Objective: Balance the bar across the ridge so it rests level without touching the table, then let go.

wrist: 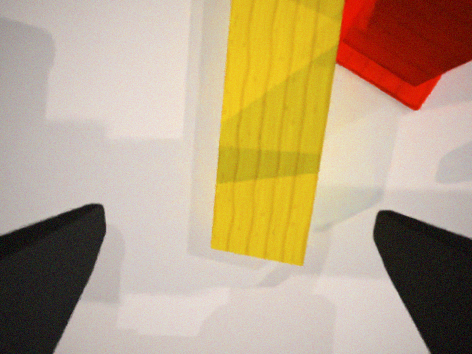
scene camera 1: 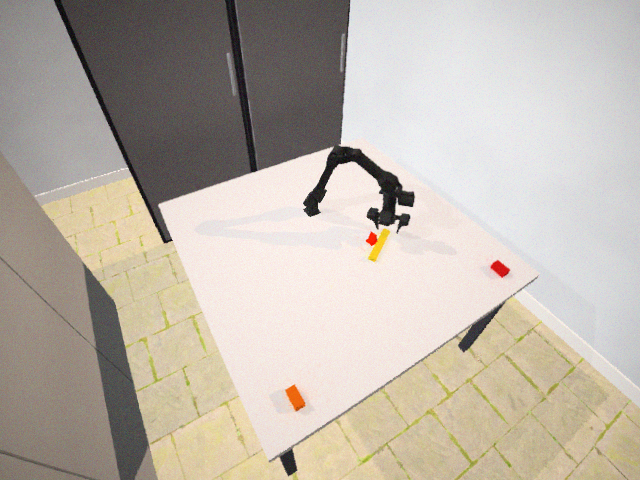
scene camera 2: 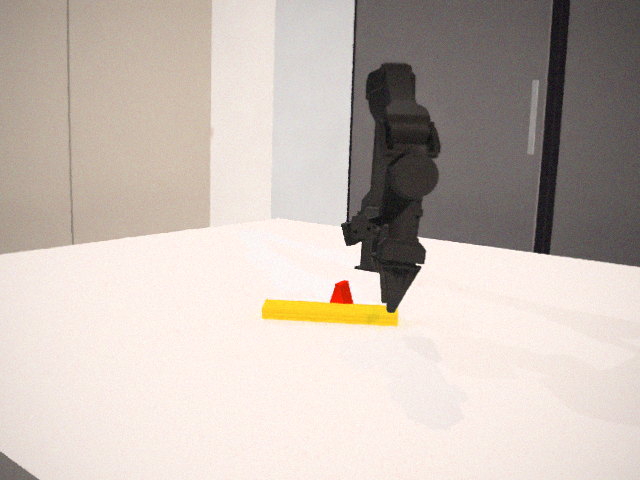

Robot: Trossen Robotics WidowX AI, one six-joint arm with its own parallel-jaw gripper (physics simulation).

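Frame: origin at the arm's base, x right, y ahead, z up, level; metres.
Where they show: gripper, between the fingertips: [wrist: 242, 221] [scene camera 1: 387, 231] [scene camera 2: 387, 307]; arm's base, origin of its link: [scene camera 1: 311, 211] [scene camera 2: 374, 268].
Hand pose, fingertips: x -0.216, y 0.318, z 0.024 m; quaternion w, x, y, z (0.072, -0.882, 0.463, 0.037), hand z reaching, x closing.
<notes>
Each offset is from my fingertips to the centre of the thing. Level surfaces: height alone.
The yellow bar {dx +0.074, dy +0.038, dz -0.013 m} [scene camera 1: 379, 245] [scene camera 2: 325, 312] [wrist: 272, 135] lies flat on the table, beside the ridge and not on it. The small red ridge {dx +0.083, dy -0.003, dz -0.002 m} [scene camera 1: 371, 238] [scene camera 2: 341, 292] [wrist: 395, 45] stands upright on the table close to the bar's side, near its middle. In the scene camera 2 view the bar hides the ridge's foot. My gripper [scene camera 1: 387, 230] [wrist: 242, 221] is wide open and empty, pointing down above one end of the bar. In the wrist view its fingertips stand on either side of that end, with space on both sides. It also shows in the scene camera 2 view [scene camera 2: 391, 308].
A dark red block {dx -0.284, dy +0.422, dz -0.007 m} [scene camera 1: 499, 268] lies near the table's right corner. An orange block {dx +0.716, dy +0.422, dz -0.007 m} [scene camera 1: 295, 397] lies near the front corner of the white table {dz -0.024 m} [scene camera 1: 330, 320]. A dark cabinet [scene camera 1: 170, 103] stands behind the table, and a pale wall runs along its right side.
</notes>
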